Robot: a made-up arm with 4 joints. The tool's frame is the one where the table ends.
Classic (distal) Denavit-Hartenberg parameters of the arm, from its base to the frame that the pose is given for. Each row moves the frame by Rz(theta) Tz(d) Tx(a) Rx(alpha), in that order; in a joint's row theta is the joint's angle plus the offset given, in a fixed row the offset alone. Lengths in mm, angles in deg.
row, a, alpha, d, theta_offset
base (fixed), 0, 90, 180, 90
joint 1, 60, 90, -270, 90
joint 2, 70, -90, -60, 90
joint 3, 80, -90, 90, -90
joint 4, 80, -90, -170, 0
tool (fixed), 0, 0, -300, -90
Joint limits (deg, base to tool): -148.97..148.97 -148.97..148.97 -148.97..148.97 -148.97..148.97
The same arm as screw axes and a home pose.
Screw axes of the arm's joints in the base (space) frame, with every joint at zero. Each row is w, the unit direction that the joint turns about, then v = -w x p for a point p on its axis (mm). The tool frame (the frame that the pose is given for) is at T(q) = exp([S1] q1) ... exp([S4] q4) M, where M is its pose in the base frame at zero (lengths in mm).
S1 = (1, 0, 0, 0.0, 180.0, 0.0)
S2 = (0, 1, 0, -240.0, 0.0, -270.0)
S3 = (0, 0, -1, 60.0, -200.0, 0.0)
S4 = (1, 0, 0, 0.0, 150.0, -20.0)
M: xyz -370.0 100.0 -150.0 (mm) rpy 0.0000 0.0000 0.0000 (rad, as in URDF)
Joint limits (rad, base to tool): -2.6000..2.6000 -2.6000..2.6000 -2.6000..2.6000 -2.6000..2.6000

